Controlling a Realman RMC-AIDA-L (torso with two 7-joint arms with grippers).
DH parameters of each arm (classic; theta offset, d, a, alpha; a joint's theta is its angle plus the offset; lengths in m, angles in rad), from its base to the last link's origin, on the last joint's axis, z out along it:
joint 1: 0 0.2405 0 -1.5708
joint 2: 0 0 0 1.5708
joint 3: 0 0.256 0 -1.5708
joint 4: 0 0 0 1.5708
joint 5: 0 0.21 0 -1.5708
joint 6: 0 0 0 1.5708
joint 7: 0 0.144 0 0
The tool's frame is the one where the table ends.
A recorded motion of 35 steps. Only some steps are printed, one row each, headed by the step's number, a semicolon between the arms.
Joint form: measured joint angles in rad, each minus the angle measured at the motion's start. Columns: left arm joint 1, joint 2, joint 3, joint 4, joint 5, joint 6, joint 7; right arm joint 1, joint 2, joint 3, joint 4, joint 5, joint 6, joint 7.
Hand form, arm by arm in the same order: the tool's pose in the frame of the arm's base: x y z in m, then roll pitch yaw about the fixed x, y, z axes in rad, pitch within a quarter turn. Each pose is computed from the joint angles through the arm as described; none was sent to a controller.
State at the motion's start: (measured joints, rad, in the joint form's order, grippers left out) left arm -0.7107 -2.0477 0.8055 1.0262 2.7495 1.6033 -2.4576; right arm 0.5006 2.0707 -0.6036 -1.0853 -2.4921 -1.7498 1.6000
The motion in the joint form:
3: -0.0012 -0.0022 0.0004 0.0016 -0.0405 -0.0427 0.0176; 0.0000 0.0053 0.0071 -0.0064 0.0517 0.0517 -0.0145
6: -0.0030 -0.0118 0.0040 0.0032 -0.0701 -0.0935 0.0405; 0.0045 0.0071 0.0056 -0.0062 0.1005 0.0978 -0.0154
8: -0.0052 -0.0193 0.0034 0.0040 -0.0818 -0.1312 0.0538; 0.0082 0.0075 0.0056 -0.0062 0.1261 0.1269 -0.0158
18: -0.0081 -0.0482 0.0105 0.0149 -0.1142 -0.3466 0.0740; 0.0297 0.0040 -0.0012 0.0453 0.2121 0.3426 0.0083
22: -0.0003 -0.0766 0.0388 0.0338 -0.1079 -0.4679 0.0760; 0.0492 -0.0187 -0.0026 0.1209 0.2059 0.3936 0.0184
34: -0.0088 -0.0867 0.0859 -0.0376 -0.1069 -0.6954 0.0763; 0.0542 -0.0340 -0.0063 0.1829 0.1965 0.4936 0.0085
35: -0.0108 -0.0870 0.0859 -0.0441 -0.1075 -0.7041 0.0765; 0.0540 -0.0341 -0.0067 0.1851 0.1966 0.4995 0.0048
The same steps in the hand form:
3: -0.2520 0.3808 0.0516 -2.7212 -0.0446 1.0605; 0.2899 0.3222 0.0684 -2.8347 0.1215 -0.4487
6: -0.2465 0.3880 0.0485 -2.7154 -0.0842 1.0127; 0.2846 0.3318 0.0705 -2.7886 0.1662 -0.4221
8: -0.2436 0.3931 0.0469 -2.7034 -0.1114 0.9846; 0.2818 0.3377 0.0725 -2.7581 0.1898 -0.4069
18: -0.2344 0.4195 0.0483 -2.5831 -0.2587 0.8761; 0.2811 0.3694 0.0789 -2.5853 0.2918 -0.4021
22: -0.2288 0.4296 0.0458 -2.4970 -0.3085 0.8089; 0.2888 0.3764 0.0755 -2.5837 0.2980 -0.4435
34: -0.2300 0.4482 0.0392 -2.3672 -0.3689 0.7295; 0.3033 0.3835 0.0753 -2.5234 0.2896 -0.4726
35: -0.2301 0.4489 0.0384 -2.3648 -0.3716 0.7287; 0.3039 0.3838 0.0752 -2.5186 0.2878 -0.4710

